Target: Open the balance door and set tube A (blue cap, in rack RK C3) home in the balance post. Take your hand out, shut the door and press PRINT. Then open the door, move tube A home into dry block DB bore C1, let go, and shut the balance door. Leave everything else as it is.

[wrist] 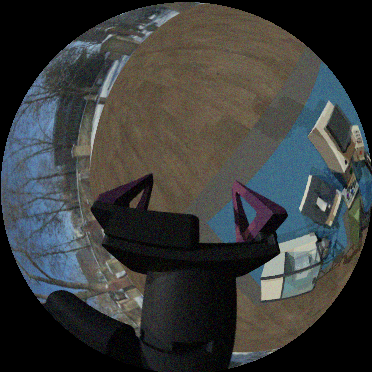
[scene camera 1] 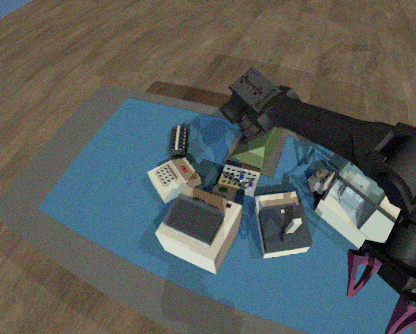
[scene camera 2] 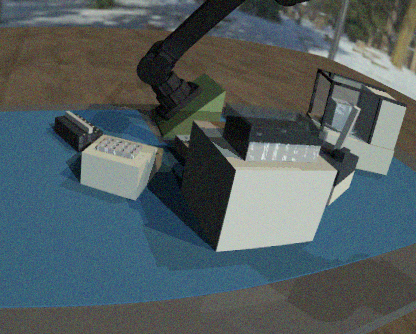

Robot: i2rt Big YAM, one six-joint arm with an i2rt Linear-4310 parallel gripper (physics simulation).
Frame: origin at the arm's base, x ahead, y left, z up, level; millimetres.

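Seen in the pictures: gripper, fingertip midpoint: (wrist: 193, 180) (scene camera 1: 366, 316); arm's base, link origin: (scene camera 1: 256, 133) (scene camera 2: 179, 102).
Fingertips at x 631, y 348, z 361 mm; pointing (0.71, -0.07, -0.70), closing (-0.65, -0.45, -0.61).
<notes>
Offsets run from my fingertips to a thing's top centre. "spot": to the spot under its first point.
My gripper (scene camera 1: 370, 314) (wrist: 193, 180) is open and empty, with its pink fingers wide apart. It is beyond the balance, at the lower right in the first scene view, well away from the rack. The balance {dy +46, dx -450, dz -192 mm} (scene camera 1: 340, 222) (scene camera 2: 375, 160) (wrist: 273, 255) has a cream body and a clear, dark-framed chamber; its door's state cannot be told. A blue cap {dy -337, dx -419, dz -360 mm} (scene camera 1: 242, 177), seemingly tube A's, shows in the pale rack {dy -347, dx -428, dz -385 mm} (scene camera 1: 227, 184). The cream block with a hole grid and red display {spot: dy -532, dx -293, dz -353 mm} (scene camera 1: 172, 187) (scene camera 2: 107, 175) looks like dry block DB. The PRINT button cannot be made out.
A large cream box with a dark lid {dy -377, dx -230, dz -225 mm} (scene camera 1: 195, 245) (scene camera 2: 280, 210) stands beside the rack. A dark-topped box with a white lever {dy -164, dx -309, dz -313 mm} (scene camera 1: 272, 227) stands between it and the balance. A black strip holder {dy -631, dx -519, dz -367 mm} (scene camera 1: 179, 140) (scene camera 2: 75, 131) and green wedge (scene camera 1: 257, 152) (scene camera 2: 200, 110) stand behind.
</notes>
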